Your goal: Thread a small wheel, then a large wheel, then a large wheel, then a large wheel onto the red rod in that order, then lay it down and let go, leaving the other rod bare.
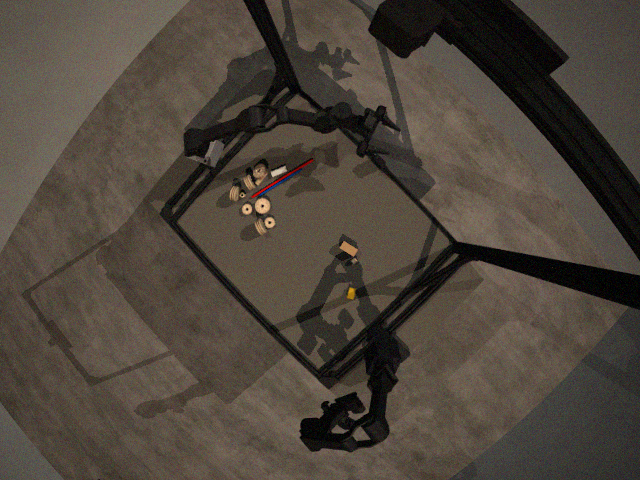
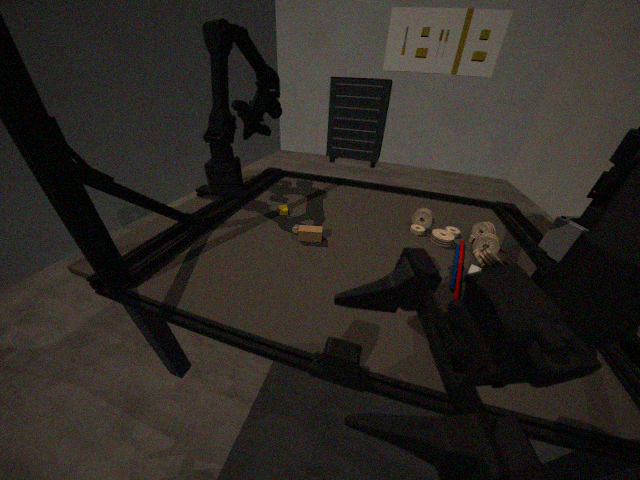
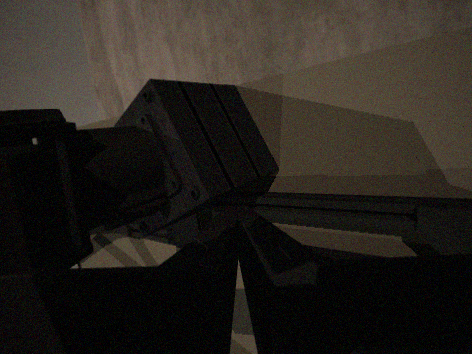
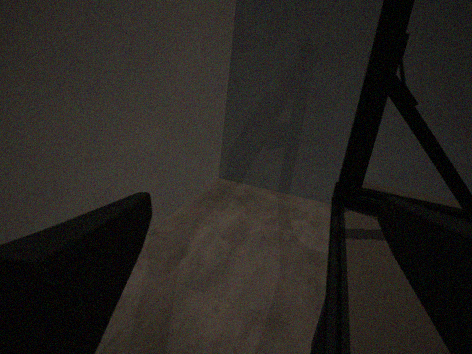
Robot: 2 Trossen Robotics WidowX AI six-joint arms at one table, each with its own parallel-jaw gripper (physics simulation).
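Frame: origin at the left arm's base, x ahead, y left, z up, level; metres.
Seen in the pictures: left gripper, fingertip midpoint: (image 1: 355,392) (image 2: 244,139) (image 3: 236,216); right gripper, fingertip midpoint: (image 1: 395,142) (image 2: 338,348) (image 4: 265,205); left arm's base, origin of the base link: (image 1: 384,367) (image 2: 222,160) (image 3: 145,167); right arm's base, origin of the base link: (image 1: 200,147).
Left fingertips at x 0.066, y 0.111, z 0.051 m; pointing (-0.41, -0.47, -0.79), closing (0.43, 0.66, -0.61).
Note:
Pixels of each thing's top centre, then the offset from my left fingertips to it. "spot": a spot on its surface instead.
- red rod, middle of its top: (image 2: 460,268) (image 1: 281,178) dz -0.149, dx +0.537, dy -0.619 m
- blue rod, middle of its top: (image 2: 456,263) (image 1: 280,182) dz -0.149, dx +0.537, dy -0.603 m
- large wheel, middle of its top: (image 2: 443,234) (image 1: 262,205) dz -0.138, dx +0.567, dy -0.497 m
- small wheel, middle of its top: (image 2: 418,227) (image 1: 269,222) dz -0.146, dx +0.520, dy -0.447 m
- edge, surface spot: (image 1: 260,226) spot: dz -0.102, dx +0.538, dy -0.426 m
- white block, middle of its top: (image 2: 474,272) (image 1: 278,171) dz -0.147, dx +0.556, dy -0.640 m
- wooden block, middle of its top: (image 2: 310,228) (image 1: 348,248) dz -0.129, dx +0.212, dy -0.462 m
- yellow block, middle of its top: (image 2: 283,207) (image 1: 351,293) dz -0.144, dx +0.142, dy -0.309 m
The red rod (image 1: 284,177) (image 2: 459,270) lies bare on the table, with the blue rod (image 1: 277,185) (image 2: 454,267) close alongside it. Several wooden wheels lie around the rods' lower-left ends. A large wheel (image 1: 262,206) (image 2: 443,236) lies flat beside a small wheel (image 1: 247,209) (image 2: 417,230). Another small wheel (image 1: 270,222) lies next to a wheel on edge (image 1: 260,226). My right gripper (image 1: 379,140) (image 2: 342,359) (image 4: 265,205) is open and empty, up beyond the rods' upper-right ends. My left gripper (image 1: 330,410) (image 2: 253,125) (image 3: 236,216) is shut and empty, folded back off the table.
A white block (image 1: 278,170) (image 2: 474,269) lies by the rods. A wooden block (image 1: 349,248) (image 2: 310,233) and a yellow block (image 1: 350,293) (image 2: 283,210) lie nearer the left arm's base. A black frame (image 1: 223,271) (image 2: 223,333) borders the table. A dark cabinet (image 2: 358,119) stands at the wall.

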